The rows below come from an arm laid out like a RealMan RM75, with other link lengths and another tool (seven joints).
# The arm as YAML. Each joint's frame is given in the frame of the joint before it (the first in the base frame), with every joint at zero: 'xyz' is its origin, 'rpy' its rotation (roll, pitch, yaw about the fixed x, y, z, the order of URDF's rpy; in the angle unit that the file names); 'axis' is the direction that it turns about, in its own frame. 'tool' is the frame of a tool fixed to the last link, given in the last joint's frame.
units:
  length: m
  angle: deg
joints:
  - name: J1
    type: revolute
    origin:
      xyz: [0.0, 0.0, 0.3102]
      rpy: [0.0, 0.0, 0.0]
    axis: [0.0, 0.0, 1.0]
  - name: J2
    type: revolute
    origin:
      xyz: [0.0, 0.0, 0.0]
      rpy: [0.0, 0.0, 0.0]
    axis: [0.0, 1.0, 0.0]
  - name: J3
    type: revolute
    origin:
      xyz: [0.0, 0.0, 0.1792]
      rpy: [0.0, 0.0, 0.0]
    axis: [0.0, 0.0, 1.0]
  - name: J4
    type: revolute
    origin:
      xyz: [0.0, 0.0, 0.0]
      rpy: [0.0, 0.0, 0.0]
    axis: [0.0, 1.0, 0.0]
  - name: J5
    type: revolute
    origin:
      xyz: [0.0, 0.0, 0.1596]
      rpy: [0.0, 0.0, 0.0]
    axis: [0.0, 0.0, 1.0]
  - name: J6
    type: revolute
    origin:
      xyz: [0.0, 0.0, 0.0]
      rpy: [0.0, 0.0, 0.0]
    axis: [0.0, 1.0, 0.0]
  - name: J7
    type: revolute
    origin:
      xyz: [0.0, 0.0, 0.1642]
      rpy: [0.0, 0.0, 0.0]
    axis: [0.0, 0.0, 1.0]
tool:
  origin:
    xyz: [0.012, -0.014, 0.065]
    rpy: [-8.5, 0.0, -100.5]
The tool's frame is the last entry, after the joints.
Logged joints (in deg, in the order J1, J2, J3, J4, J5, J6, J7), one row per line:
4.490 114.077 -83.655 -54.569 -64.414 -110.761 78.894
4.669 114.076 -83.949 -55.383 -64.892 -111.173 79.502
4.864 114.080 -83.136 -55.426 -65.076 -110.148 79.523
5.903 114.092 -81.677 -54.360 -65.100 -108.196 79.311
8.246 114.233 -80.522 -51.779 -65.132 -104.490 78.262
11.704 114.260 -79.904 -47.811 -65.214 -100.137 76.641
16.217 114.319 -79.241 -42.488 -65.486 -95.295 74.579
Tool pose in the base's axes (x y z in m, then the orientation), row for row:
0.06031 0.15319 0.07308 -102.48 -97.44 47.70
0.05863 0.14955 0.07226 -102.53 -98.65 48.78
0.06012 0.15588 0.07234 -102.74 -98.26 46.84
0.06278 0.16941 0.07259 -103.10 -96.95 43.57
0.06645 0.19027 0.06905 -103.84 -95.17 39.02
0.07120 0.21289 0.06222 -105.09 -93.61 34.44
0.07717 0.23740 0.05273 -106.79 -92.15 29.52
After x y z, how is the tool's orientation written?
As a rotation vector, in degrees.
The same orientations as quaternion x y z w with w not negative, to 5 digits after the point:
-0.66209 -0.62953 0.30818 0.26524
-0.65906 -0.63412 0.31356 0.25535
-0.66251 -0.63362 0.30204 0.26150
-0.66941 -0.62948 0.28289 0.27498
-0.67970 -0.62295 0.25541 0.29104
-0.69153 -0.61599 0.22663 0.30163
-0.70499 -0.60834 0.19488 0.30812

